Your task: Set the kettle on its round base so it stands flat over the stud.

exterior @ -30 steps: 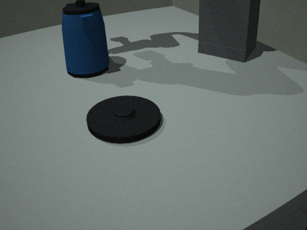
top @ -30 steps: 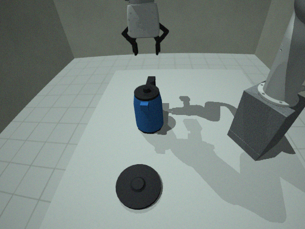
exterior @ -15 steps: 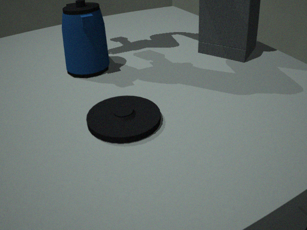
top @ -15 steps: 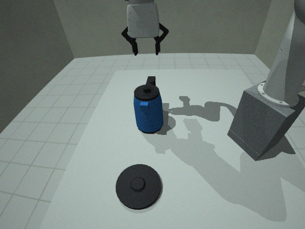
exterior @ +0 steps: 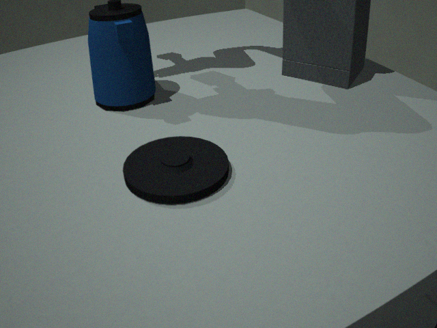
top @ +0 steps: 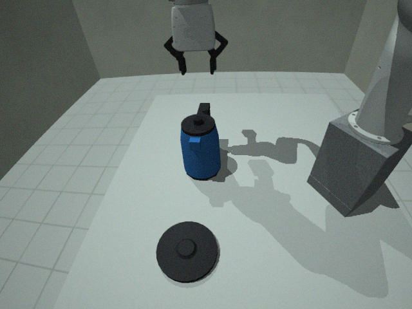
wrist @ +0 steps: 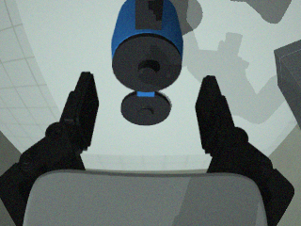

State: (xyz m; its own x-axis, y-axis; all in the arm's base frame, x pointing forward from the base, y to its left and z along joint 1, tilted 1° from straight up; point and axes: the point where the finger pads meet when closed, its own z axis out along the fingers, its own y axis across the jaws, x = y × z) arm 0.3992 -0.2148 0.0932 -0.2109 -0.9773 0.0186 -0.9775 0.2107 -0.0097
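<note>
My hand is 10 mm short of the blue kettle, 30 mm to the right of it and 210 mm above it. From my hand the other things lie so: round black base (70 mm ahead, 350 mm to the left, 300 mm below).
</note>
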